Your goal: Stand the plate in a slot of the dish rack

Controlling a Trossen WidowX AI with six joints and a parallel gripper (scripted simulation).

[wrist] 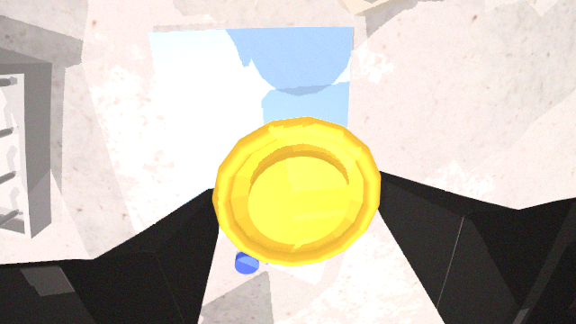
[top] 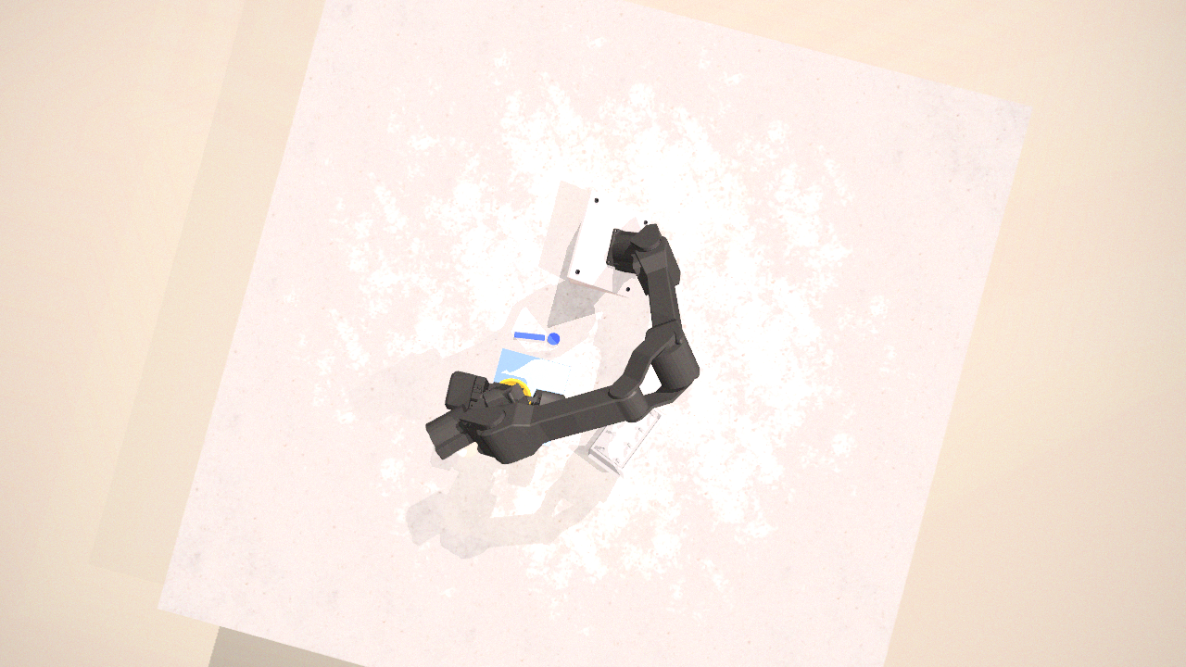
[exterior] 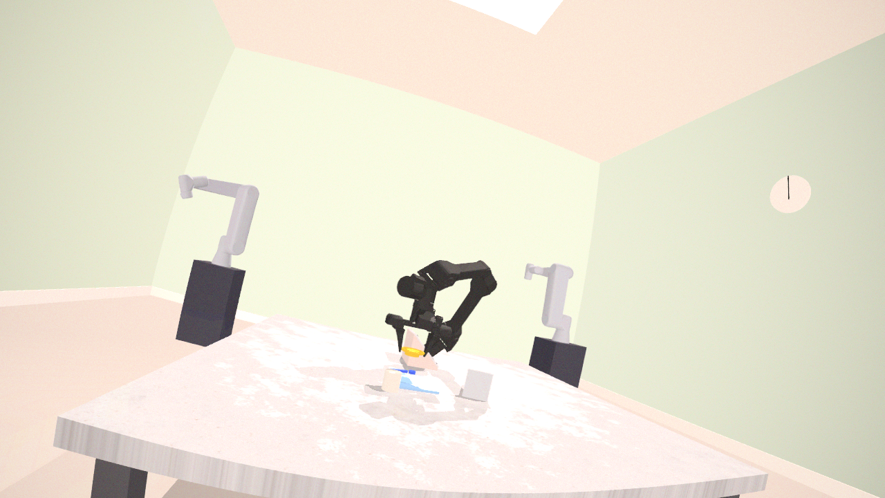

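My gripper tip is 210 mm to the right of the dish rack, 60 mm above it and 20 mm short of it. From my gripper tip the other things lie so: cream cup: 100 mm ahead, 60 mm to the right, 60 mm below; yellow plate: 10 mm above; mat: 80 mm below, 20 mm to the left.
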